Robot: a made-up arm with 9 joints.
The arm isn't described. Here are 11 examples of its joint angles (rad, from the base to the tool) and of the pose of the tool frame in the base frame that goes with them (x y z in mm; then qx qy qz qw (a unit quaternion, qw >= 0)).
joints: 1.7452 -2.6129 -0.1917 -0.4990 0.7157 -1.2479 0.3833 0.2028 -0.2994
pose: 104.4 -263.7 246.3 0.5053 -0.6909 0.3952 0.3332
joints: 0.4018 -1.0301 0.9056 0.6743 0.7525 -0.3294 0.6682 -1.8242 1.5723
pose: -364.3 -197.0 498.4 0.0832 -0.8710 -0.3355 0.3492
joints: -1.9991 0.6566 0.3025 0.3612 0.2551 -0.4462 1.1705 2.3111 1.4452
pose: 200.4 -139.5 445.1 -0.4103 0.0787 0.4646 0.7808
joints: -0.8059 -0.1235 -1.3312 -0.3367 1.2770 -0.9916 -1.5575 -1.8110 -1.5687
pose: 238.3 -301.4 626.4 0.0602 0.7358 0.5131 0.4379
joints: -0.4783 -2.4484 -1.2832 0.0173 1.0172 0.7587 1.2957 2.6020 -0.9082
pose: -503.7 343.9 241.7 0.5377 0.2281 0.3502 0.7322
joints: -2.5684 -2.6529 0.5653 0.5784 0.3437 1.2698 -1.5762 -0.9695 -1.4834
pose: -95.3 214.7 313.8 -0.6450 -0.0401 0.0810 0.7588
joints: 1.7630 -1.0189 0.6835 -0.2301 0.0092 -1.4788 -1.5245 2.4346 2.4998
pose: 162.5 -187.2 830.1 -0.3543 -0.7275 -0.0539 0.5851
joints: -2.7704 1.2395 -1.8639 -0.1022 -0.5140 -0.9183 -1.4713 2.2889 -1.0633
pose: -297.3 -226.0 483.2 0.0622 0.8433 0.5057 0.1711
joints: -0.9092 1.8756 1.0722 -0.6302 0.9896 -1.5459 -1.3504 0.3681 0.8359
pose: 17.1 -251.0 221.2 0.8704 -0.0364 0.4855 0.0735
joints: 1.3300 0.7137 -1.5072 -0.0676 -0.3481 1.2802 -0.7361 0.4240 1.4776
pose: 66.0 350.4 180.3 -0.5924 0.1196 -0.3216 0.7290
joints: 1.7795 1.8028 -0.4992 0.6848 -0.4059 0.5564 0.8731 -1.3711 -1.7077
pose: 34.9 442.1 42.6 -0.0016 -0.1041 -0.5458 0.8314
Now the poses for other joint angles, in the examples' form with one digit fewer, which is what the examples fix.
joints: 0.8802 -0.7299 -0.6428 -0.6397 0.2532 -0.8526 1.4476 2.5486 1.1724
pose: -240 -33 399 0.123 0.241 -0.471 0.840
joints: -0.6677 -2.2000 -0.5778 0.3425 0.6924 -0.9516 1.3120 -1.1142 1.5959
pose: -196 415 118 -0.629 -0.750 0.201 0.038
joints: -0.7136 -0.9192 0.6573 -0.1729 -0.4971 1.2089 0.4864 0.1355 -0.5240
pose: -171 11 527 0.371 -0.569 -0.145 0.719
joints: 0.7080 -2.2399 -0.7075 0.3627 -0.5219 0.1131 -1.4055 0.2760 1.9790
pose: -110 -245 215 -0.889 -0.409 0.085 0.186
